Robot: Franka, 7 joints.
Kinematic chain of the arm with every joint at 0, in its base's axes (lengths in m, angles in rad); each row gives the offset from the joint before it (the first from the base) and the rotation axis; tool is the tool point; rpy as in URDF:
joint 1: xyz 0 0 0.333 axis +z
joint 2: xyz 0 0 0 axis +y
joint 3: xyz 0 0 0.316 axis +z
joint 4: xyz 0.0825 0 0 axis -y
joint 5: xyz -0.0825 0 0.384 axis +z
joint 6: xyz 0 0 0 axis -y
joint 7: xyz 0.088 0 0 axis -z
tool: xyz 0 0 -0.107 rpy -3.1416 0 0
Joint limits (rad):
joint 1: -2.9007..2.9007
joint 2: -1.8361..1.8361
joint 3: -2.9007..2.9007
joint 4: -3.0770..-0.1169
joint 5: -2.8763..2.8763
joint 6: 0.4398..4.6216
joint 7: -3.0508..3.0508
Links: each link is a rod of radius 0.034 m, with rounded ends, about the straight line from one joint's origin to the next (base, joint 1, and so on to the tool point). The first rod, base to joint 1, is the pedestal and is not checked.
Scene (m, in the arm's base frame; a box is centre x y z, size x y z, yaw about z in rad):
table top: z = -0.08
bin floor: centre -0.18 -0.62 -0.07 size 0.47 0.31 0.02 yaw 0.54
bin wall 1: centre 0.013 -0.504 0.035 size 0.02 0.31 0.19 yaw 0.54
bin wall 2: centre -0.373 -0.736 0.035 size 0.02 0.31 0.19 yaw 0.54
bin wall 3: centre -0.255 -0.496 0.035 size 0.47 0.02 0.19 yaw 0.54
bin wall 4: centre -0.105 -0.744 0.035 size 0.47 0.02 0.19 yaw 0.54
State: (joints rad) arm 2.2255 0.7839 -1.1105 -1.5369 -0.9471 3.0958 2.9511
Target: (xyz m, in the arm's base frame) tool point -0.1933 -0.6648 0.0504
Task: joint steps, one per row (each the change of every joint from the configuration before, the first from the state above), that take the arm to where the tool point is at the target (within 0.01 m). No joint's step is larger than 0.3 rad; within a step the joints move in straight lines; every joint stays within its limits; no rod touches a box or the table.
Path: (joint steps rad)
1: -0.0169 -0.2620 0.2747 0.0217 -0.0218 0.0402 0.0000
2: -0.0169 -0.2620 0.2748 0.0218 -0.0219 0.0403 0.0000
3: -0.0170 -0.2620 0.2747 0.0217 -0.0218 0.0402 0.0000
4: -0.0169 -0.2620 0.2747 0.0218 -0.0218 0.0403 0.0000
5: -0.0169 -0.2620 0.2748 0.0217 -0.0219 0.0402 0.0000
6: -0.0169 -0.2620 0.2747 0.0218 -0.0218 0.0403 0.0000
7: -0.0170 -0.2620 0.2748 0.0217 -0.0218 0.0402 0.0000
8: -0.0169 -0.2620 0.2747 0.0217 -0.0219 0.0403 0.0000
9: -0.0169 -0.2620 0.2747 0.0218 -0.0218 0.0402 0.0000
10: -0.0169 -0.2620 0.2748 0.0217 -0.0218 0.0403 0.0000

